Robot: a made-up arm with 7 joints. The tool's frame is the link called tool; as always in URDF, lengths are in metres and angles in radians.
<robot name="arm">
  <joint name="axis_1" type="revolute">
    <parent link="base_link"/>
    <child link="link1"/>
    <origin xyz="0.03 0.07 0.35"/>
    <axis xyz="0 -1 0"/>
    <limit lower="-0.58" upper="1.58" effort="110" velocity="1"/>
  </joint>
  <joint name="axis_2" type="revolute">
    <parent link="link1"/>
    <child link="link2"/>
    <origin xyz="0 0.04 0"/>
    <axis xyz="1 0 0"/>
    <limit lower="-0.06" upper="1.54" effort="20" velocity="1.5"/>
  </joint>
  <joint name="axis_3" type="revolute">
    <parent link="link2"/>
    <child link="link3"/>
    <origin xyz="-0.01 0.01 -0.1"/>
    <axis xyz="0 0 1"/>
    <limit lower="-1.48" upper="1.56" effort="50" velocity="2.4"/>
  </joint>
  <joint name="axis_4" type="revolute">
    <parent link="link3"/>
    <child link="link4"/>
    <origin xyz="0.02 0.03 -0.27"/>
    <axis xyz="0 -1 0"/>
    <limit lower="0.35" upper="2.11" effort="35" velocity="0.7"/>
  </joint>
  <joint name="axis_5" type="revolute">
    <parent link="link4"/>
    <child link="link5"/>
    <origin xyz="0 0.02 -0.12"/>
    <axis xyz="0 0 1"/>
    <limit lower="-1.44" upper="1.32" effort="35" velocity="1.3"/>
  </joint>
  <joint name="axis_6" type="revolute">
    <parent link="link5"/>
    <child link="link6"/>
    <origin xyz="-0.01 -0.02 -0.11"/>
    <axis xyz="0 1 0"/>
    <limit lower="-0.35" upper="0.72" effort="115" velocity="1.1"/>
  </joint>
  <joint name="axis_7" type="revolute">
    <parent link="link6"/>
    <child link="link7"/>
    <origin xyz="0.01 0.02 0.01"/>
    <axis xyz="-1 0 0"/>
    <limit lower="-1.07" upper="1.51" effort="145" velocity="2"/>
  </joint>
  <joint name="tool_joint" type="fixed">
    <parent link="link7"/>
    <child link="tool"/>
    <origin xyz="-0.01 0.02 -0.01" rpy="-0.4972 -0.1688 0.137"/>
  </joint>
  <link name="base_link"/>
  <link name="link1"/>
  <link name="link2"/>
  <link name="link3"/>
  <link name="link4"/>
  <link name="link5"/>
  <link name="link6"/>
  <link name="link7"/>
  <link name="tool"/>
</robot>
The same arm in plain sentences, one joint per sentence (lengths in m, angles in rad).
The arm has seven revolute joints in a row. What follows holds with every joint at zero, and every direction is one of the base frame's. The first joint is mounted 0.03 m along +x and 0.07 m along +y and 0.35 m along +z from the base frame's origin and rotates about -y, from -0.58 to 1.58 rad. The second joint is mounted 0.04 m along +y from the first joint and rotates about +x, from -0.06 to 1.54 rad. The third joint is mounted 0.01 m along -x and 0.01 m along +y and 0.1 m along -z from the second joint and rotates about +z, from -1.48 to 1.56 rad. The fourth joint is mounted 0.02 m along +x and 0.03 m along +y and 0.27 m along -z from the third joint and rotates about -y, from 0.35 to 2.11 rad. The fifth joint is mounted 0.02 m along +y and 0.12 m along -z from the fourth joint and rotates about +z, from -1.44 to 1.32 rad. The sixth joint is mounted 0.01 m along -x and 0.02 m along -y and 0.11 m along -z from the fifth joint and rotates about +y, from -0.35 to 0.72 rad. The seventh joint is mounted 0.01 m along +x and 0.02 m along +y and 0.01 m along +z from the sixth joint and rotates about -x, from -1.07 to 1.51 rad. The tool frame, which is the frame that the pose is given for, is mounted 0.01 m along -x and 0.02 m along +y and 0.01 m along -z from the seventh joint; its axes are the base frame's turned by roll -0.4972, pitch -0.1688 and yaw 0.137 rad (as in URDF: about the fixed x, then y, then z).
